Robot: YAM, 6 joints.
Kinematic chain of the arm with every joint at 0, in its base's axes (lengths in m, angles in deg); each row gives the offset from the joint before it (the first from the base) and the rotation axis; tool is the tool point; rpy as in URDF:
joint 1: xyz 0 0 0.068 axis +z
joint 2: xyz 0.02 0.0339 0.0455 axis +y
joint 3: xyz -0.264 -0.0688 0 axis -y
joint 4: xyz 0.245 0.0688 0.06 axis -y
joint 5: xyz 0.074 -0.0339 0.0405 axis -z
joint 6: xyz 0.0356 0 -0.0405 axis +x
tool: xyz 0 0 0 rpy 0 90 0
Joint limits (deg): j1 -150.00..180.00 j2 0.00..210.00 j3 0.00..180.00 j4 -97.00..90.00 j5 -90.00..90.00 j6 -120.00..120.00
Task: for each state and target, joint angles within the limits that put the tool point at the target. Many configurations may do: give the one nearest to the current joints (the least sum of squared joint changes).
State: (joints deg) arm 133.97 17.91 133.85 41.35 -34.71 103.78
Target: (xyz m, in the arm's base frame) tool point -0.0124 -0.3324 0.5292
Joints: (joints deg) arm 92.03 19.00 105.21 39.52 -42.75 103.78
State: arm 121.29 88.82 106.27 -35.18 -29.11 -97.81
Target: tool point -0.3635 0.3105 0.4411
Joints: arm 137.62 117.70 128.38 -16.36 -26.12 -97.81
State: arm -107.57 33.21 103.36 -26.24 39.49 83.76
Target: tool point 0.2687 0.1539 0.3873
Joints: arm -150.00 0.00 112.58 -72.46 -1.72 83.76
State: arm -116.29 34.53 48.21 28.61 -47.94 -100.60
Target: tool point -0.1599 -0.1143 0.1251
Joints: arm -150.00 69.86 13.44 17.55 -32.33 -100.60
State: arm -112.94 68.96 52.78 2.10 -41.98 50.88
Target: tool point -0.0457 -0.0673 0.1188
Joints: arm -138.33 48.46 14.09 -56.81 -33.97 50.88
